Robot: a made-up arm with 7 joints.
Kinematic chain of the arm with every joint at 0, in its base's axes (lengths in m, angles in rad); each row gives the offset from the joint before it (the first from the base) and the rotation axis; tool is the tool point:
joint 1: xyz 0 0 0.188 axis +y
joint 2: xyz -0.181 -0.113 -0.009 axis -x
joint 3: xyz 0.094 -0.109 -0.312 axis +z
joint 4: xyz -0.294 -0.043 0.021 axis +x
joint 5: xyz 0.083 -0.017 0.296 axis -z
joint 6: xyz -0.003 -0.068 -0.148 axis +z
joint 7: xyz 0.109 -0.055 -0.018 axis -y
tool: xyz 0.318 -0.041 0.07
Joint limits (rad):
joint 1: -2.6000..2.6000
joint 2: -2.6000..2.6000
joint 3: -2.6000..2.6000
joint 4: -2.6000..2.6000
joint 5: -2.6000..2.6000
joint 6: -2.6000..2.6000
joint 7: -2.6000..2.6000
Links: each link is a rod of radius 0.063 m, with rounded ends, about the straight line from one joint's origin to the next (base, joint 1, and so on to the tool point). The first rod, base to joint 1, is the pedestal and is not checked.
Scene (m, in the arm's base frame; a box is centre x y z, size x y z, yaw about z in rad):
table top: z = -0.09
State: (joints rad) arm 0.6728 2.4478 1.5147 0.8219 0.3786 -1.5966 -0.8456
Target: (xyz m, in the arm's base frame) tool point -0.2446 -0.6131 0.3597
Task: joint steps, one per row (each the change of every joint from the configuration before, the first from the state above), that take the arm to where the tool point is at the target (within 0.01 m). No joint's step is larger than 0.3 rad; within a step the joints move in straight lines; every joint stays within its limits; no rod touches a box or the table.
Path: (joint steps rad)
1: -0.1914 -0.1435 -0.0188 0.2332 -0.2139 0.1815 -0.0908
2: -0.1914 -0.1435 -0.0188 0.2331 -0.2140 0.1815 -0.0908
3: -0.1915 -0.1434 -0.0188 0.2332 -0.2139 0.1815 -0.0908
4: -0.1914 -0.1435 -0.0188 0.2331 -0.2139 0.1815 -0.0908

